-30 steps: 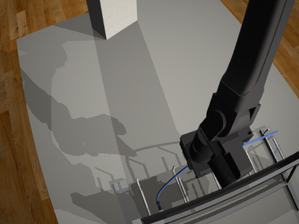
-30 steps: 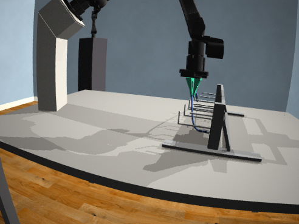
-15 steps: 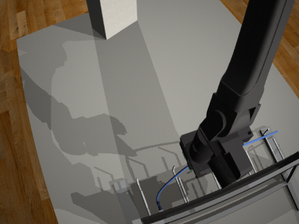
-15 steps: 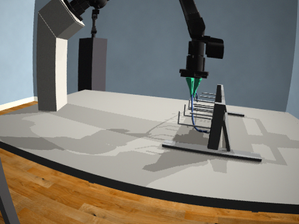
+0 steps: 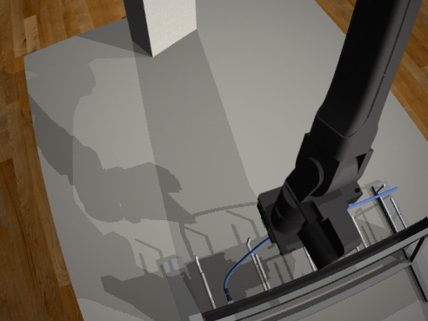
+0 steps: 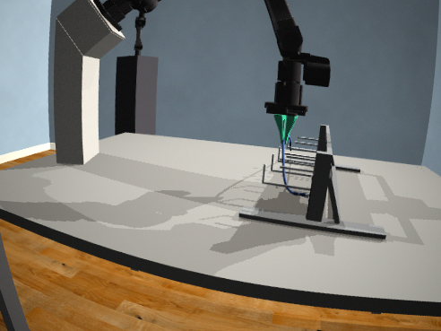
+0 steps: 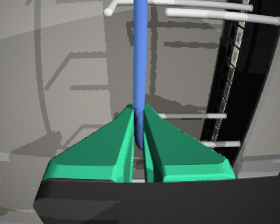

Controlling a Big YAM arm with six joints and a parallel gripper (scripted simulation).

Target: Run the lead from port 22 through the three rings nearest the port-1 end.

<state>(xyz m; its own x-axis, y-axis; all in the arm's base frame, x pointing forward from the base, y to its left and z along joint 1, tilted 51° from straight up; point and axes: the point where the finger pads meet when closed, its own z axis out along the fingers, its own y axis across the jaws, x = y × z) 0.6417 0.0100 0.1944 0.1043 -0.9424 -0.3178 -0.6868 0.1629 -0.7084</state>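
Now: the patch panel rack 90 mm ahead of my hand, 70 mm to the left of it and 60 mm below it.
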